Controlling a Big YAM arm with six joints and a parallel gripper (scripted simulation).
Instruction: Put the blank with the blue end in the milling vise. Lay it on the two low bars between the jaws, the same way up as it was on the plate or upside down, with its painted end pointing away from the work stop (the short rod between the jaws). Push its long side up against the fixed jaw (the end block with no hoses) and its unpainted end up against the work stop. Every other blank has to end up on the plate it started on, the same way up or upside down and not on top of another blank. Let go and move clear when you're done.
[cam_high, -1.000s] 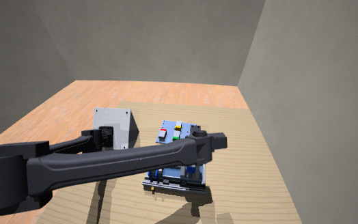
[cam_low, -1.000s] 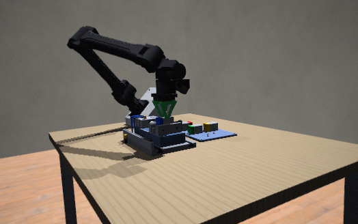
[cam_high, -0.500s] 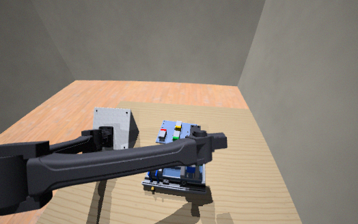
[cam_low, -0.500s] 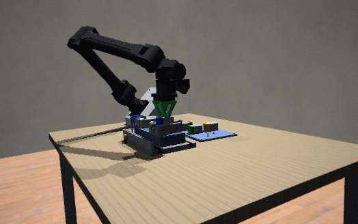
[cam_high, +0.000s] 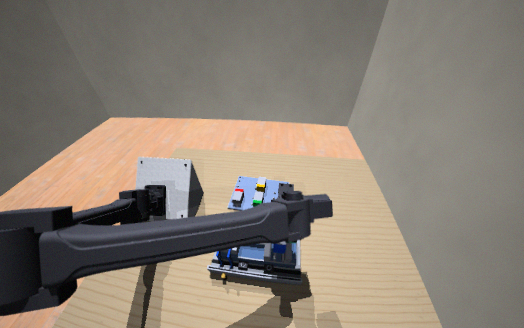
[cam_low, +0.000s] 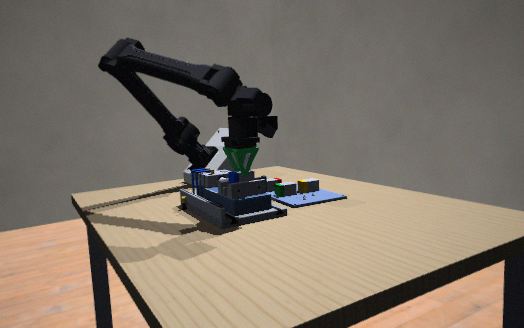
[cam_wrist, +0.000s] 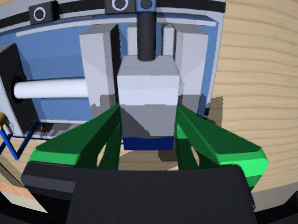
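The blue-ended blank lies 2 cm below my hand. Also, from my hand: dark work stop rod (5 cm to the left, 3 cm below); green-ended blank (8 cm behind, 21 cm to the left, 9 cm below); vise (7 cm behind, 1 cm to the left, 8 cm below).
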